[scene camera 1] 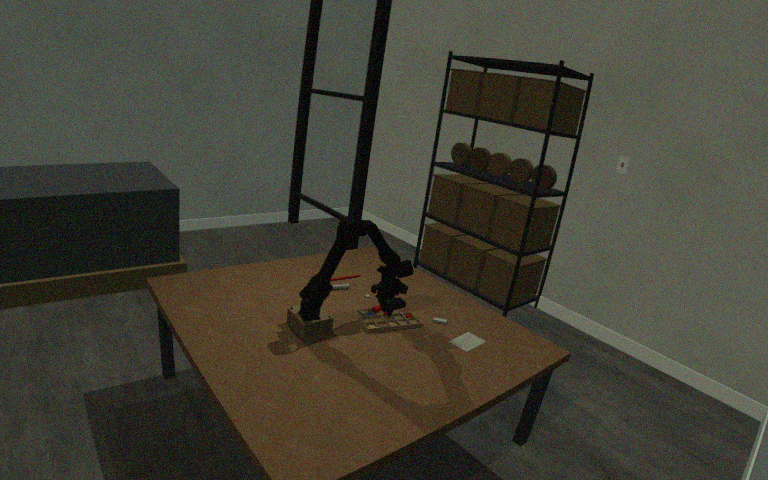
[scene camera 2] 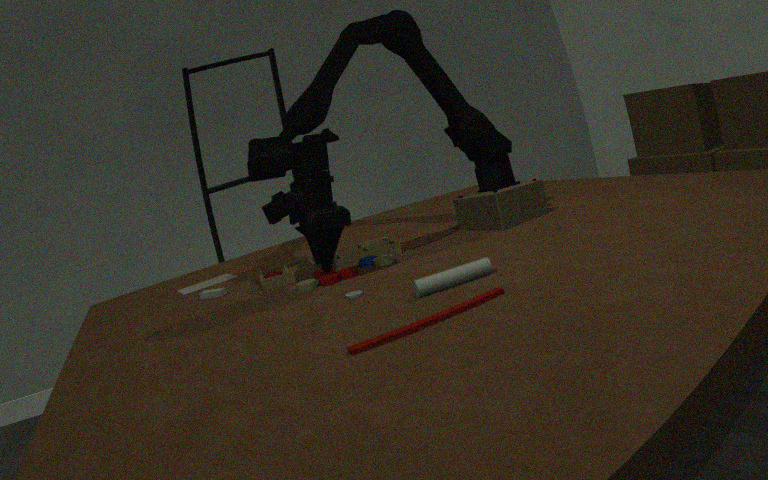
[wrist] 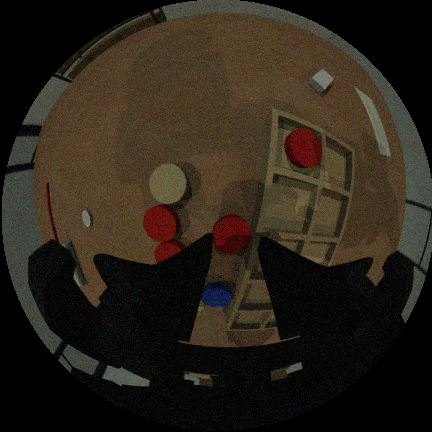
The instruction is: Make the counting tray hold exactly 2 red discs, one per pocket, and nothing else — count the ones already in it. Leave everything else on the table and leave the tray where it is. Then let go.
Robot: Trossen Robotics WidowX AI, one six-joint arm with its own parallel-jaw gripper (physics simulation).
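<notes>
The wooden counting tray (scene camera 1: 390, 329) (scene camera 2: 277, 281) (wrist: 272, 145) has one red disc (scene camera 1: 409, 315) (scene camera 2: 272, 274) (wrist: 303, 148) in its upper-left pocket in the wrist view. The pockets under my right finger are partly hidden. My gripper (scene camera 1: 389, 313) (scene camera 2: 326, 270) (wrist: 234, 238) is low beside the tray, fingers partly apart around another red disc (wrist: 232, 234). That disc lies near the left fingertip, and a narrow gap shows towards the right one. Two more red discs (wrist: 160, 223) (wrist: 169, 251) lie left, the second partly covered by my left finger.
A cream disc (scene camera 2: 307, 284) (wrist: 168, 183) and a blue disc (scene camera 2: 367, 261) (wrist: 216, 295) lie outside the tray. A small white disc (scene camera 2: 353, 294) (wrist: 86, 218), white block (scene camera 2: 212, 293) (wrist: 321, 81), white card (scene camera 1: 467, 341) (wrist: 374, 122), white cylinder (scene camera 2: 453, 277) and red rod (scene camera 2: 424, 321) surround them.
</notes>
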